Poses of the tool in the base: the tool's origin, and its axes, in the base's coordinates. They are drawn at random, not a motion.
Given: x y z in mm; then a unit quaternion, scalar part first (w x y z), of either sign.
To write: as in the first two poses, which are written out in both.
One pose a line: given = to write
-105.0, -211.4, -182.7, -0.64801, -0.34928, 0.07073, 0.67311 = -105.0, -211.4, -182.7, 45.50, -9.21, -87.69
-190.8, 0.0, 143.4, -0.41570, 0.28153, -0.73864, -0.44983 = -190.8, 0.0, 143.4, -40.51, 106.29, 64.73
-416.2, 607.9, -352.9, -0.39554, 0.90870, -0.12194, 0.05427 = -416.2, 607.9, -352.9, -131.98, 17.71, -7.88
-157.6, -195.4, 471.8, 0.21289, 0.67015, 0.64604, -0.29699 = -157.6, -195.4, 471.8, 106.60, 102.76, -47.24
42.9, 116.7, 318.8, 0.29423, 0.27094, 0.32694, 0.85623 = 42.9, 116.7, 318.8, 41.33, 49.87, 130.60
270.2, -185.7, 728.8, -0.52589, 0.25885, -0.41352, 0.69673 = 270.2, -185.7, 728.8, -35.47, 56.66, -95.47
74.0, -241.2, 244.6, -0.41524, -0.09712, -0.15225, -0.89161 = 74.0, -241.2, 244.6, 13.98, 21.91, 128.33
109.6, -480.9, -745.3, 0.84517, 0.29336, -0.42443, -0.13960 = 109.6, -480.9, -745.3, 35.47, -51.31, -16.88
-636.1, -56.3, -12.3, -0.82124, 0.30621, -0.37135, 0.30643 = -636.1, -56.3, -12.3, -37.34, 45.29, -37.37
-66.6, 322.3, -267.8, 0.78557, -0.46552, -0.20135, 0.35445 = -66.6, 322.3, -267.8, -57.52, -24.88, 43.79
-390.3, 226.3, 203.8, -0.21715, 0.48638, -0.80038, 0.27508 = -390.3, 226.3, 203.8, -77.19, 127.02, -43.66
